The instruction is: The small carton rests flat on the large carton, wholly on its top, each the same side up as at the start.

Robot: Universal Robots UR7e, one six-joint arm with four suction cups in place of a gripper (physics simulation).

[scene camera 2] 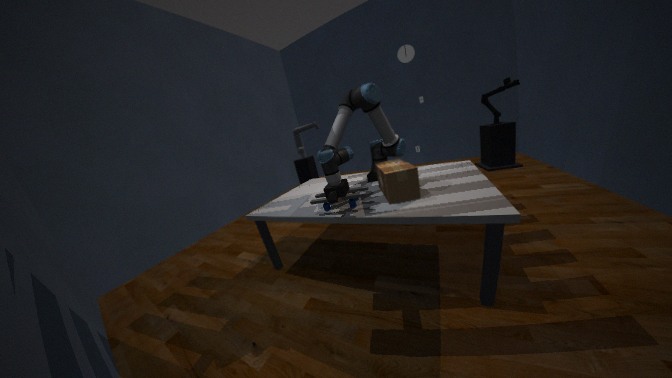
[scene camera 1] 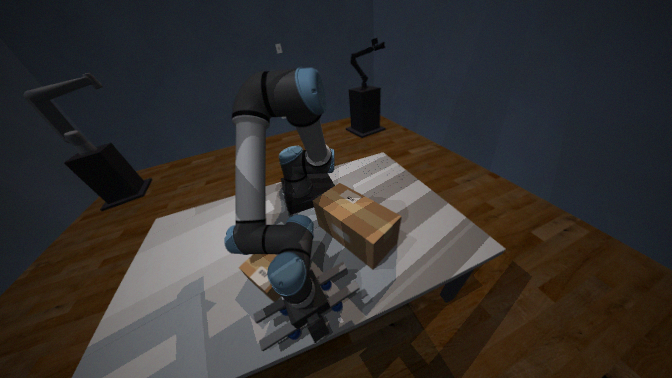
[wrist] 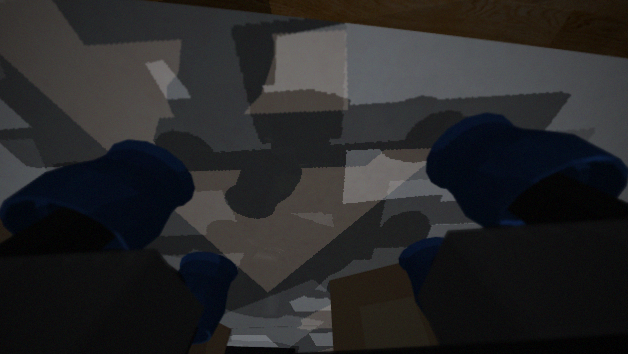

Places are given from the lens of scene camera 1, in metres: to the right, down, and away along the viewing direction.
small carton (scene camera 1: 255, 268): -0.28, 0.28, 0.64
large carton (scene camera 1: 369, 230): 0.11, 0.14, 0.62
The marked spots on the large carton and the small carton are 0.41 m apart.
